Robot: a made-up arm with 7 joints. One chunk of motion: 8 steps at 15 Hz.
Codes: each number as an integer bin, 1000 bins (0 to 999) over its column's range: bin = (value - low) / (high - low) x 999, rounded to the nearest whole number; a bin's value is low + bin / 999 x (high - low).
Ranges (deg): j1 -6..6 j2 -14..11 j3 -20..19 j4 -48..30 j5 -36..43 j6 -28..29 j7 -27..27
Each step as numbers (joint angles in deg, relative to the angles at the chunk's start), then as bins.
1 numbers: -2.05 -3.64 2.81 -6.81 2.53 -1.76 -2.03
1 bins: 329 414 584 528 487 460 462
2 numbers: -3.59 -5.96 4.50 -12.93 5.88 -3.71 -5.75
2 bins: 201 321 628 449 530 426 393
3 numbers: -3.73 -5.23 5.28 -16.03 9.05 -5.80 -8.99
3 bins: 189 350 648 409 570 389 333
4 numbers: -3.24 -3.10 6.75 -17.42 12.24 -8.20 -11.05
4 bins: 230 436 685 392 610 347 295
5 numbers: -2.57 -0.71 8.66 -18.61 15.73 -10.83 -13.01
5 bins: 286 531 734 376 654 301 259
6 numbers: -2.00 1.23 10.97 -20.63 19.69 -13.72 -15.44
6 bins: 333 609 793 351 704 250 214
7 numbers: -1.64 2.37 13.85 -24.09 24.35 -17.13 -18.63
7 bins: 363 654 867 306 763 191 155
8 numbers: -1.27 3.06 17.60 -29.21 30.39 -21.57 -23.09
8 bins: 394 682 963 241 840 113 72
